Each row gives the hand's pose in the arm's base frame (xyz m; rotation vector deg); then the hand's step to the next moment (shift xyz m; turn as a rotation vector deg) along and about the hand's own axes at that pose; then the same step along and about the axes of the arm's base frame.
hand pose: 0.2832 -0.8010 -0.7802 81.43 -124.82 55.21
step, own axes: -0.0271 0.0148 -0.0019 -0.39 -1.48 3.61
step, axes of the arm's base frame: -0.0019 0.0229 -0.0207 1.72 -2.70 -2.26
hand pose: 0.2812 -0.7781 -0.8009 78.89 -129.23 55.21
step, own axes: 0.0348 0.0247 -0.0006 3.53 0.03 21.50
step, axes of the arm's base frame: -0.0383 -0.0148 0.0115 -0.27 -17.19 -13.38
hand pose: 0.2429 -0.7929 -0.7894 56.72 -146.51 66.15
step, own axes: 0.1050 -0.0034 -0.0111 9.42 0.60 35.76
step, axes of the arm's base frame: -0.0796 -0.0466 0.0516 -3.52 -30.12 -21.18
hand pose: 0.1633 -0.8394 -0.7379 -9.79 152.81 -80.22
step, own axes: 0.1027 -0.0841 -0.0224 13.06 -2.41 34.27
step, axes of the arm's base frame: -0.1013 -0.0455 0.0760 -7.22 -31.18 -18.06
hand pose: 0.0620 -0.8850 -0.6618 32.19 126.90 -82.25
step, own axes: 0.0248 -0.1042 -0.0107 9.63 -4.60 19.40
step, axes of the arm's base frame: -0.0795 -0.0272 0.0672 -7.71 -18.66 -9.08
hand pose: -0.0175 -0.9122 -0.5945 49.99 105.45 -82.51
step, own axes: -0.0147 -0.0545 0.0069 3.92 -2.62 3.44
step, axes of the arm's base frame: -0.0352 -0.0183 0.0407 -4.11 -3.38 -2.40
